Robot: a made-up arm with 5 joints. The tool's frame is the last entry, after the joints. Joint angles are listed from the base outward. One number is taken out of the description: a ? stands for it. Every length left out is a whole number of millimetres.
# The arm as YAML. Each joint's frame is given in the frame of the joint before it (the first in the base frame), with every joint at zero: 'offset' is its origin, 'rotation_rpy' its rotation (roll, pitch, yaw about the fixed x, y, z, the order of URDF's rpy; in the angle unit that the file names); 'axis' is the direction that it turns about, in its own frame. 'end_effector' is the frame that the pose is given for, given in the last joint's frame.
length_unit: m
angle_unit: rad
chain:
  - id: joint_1
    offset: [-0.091, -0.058, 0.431]
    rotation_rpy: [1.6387, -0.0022, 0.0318]
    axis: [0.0, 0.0, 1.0]
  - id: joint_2
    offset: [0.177, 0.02, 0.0]
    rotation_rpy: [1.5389, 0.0, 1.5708]
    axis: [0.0, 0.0, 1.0]
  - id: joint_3
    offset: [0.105, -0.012, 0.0]
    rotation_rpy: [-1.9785, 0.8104, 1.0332]
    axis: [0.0, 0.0, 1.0]
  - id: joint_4
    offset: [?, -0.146, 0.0]
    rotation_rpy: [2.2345, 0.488, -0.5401]
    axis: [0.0, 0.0, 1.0]
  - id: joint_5
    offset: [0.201, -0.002, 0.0]
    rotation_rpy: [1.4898, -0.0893, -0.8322]
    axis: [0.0, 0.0, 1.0]
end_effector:
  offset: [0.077, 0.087, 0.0]
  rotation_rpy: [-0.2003, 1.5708, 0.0]
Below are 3 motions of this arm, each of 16 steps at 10 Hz.
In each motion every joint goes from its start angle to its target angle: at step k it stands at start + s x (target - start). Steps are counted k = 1, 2, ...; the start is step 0. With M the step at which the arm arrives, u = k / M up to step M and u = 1 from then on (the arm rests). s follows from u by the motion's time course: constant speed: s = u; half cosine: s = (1 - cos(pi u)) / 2; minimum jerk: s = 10 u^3 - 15 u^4 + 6 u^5.
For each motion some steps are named. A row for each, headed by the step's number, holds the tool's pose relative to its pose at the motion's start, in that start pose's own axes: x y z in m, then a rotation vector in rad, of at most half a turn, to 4 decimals.
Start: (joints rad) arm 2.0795 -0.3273 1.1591 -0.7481 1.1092
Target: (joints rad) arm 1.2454 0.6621 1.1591 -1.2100 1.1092
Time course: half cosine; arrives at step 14
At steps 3, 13, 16:
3: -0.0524 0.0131 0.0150 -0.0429 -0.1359 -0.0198
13: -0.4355 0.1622 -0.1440 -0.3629 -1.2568 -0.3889
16: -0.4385 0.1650 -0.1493 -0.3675 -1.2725 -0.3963

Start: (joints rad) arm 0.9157 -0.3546 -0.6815 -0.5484 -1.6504
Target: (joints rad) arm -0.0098 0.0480 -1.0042 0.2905 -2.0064
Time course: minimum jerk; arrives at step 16
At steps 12, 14, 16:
12: -0.1473 -0.5434 -0.1079 -0.2627 0.2828 -1.6564
14: -0.1962 -0.5803 -0.0881 -0.3155 0.2454 -1.8158
16: -0.2055 -0.5863 -0.0839 -0.3257 0.2372 -1.8447

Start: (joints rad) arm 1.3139 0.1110 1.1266 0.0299 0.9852
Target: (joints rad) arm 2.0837 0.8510 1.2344 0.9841 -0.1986
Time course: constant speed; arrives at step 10
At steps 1, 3, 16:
1: 0.0394 0.0213 -0.0076 0.0836 0.1178 0.1499
3: 0.1072 0.0751 -0.0396 0.2556 0.4005 0.4162
16: 0.0913 0.3160 -0.2528 0.5796 1.7783 0.8715

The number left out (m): -0.04
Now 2 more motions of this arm.
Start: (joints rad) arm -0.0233 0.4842 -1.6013 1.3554 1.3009
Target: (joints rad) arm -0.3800 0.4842 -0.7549 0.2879 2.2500
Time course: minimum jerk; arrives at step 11
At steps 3, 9, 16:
3: -0.0055 -0.0440 -0.0393 0.0153 0.0284 -0.1531
9: -0.0794 -0.1142 -0.3854 0.0548 1.0176 -0.6555
16: -0.0872 -0.1066 -0.4018 0.0533 1.0975 -0.6434

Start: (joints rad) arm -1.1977 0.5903 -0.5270 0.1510 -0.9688
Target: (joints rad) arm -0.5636 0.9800 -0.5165 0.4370 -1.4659
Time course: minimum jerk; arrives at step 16
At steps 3, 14, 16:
3: -0.0009 -0.0015 0.0052 0.0500 0.0325 0.0031
14: -0.0321 -0.0187 0.0041 0.8265 0.7857 -0.0338
16: -0.0335 -0.0185 0.0028 0.8359 0.8005 -0.0364

